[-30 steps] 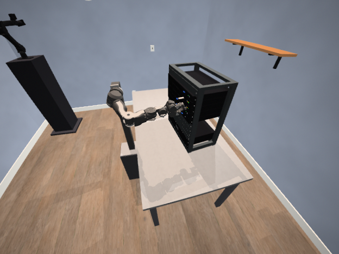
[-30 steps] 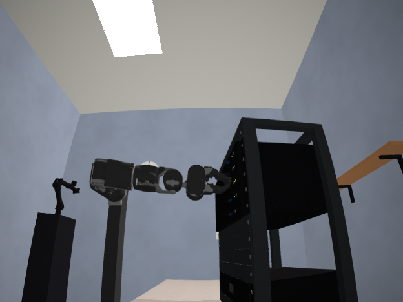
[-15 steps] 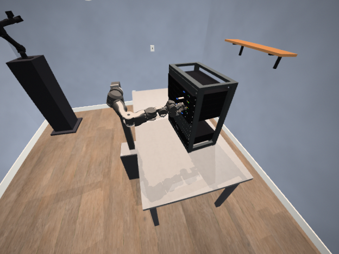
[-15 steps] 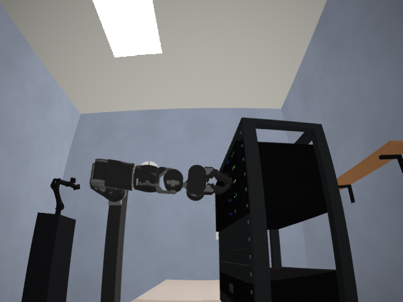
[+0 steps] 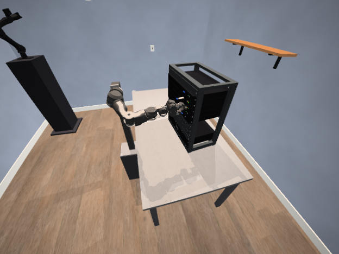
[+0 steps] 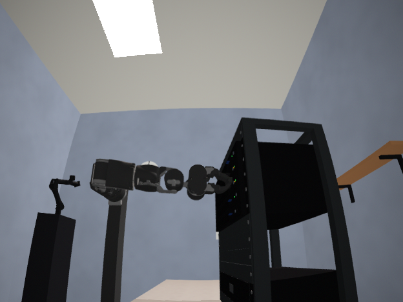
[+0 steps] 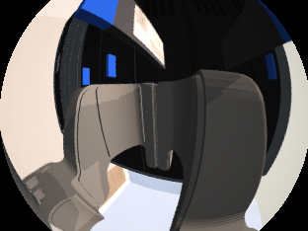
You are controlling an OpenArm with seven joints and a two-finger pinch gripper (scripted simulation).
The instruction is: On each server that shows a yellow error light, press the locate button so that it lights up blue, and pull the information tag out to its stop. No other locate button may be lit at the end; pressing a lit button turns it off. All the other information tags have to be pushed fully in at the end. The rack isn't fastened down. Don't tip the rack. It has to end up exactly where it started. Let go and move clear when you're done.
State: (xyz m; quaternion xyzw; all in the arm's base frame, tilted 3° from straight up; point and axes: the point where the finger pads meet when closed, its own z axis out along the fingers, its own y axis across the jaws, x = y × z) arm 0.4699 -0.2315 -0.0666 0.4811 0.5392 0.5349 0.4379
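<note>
Now: hand 2 cm short of the locate button and 4 cm below it. From my hand the other things lie so: information tag 1 cm behind, 5 cm to the left, 4 cm above.
</note>
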